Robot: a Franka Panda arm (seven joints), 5 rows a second.
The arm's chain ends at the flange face. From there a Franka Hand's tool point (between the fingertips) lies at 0.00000 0.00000 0.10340 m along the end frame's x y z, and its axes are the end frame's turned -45 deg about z.
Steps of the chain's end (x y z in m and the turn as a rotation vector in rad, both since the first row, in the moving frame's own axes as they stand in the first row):
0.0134 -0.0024 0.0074 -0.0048 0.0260 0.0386
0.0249 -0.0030 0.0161 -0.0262 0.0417 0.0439
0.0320 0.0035 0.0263 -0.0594 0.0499 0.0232
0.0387 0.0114 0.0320 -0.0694 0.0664 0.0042
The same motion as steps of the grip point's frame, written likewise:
0.0127 0.0101 0.0074 -0.0218 0.0150 0.0386
0.0208 0.0205 0.0160 -0.0480 0.0110 0.0439
0.0194 0.0331 0.0260 -0.0773 -0.0067 0.0232
0.0191 0.0453 0.0315 -0.0960 -0.0021 0.0042

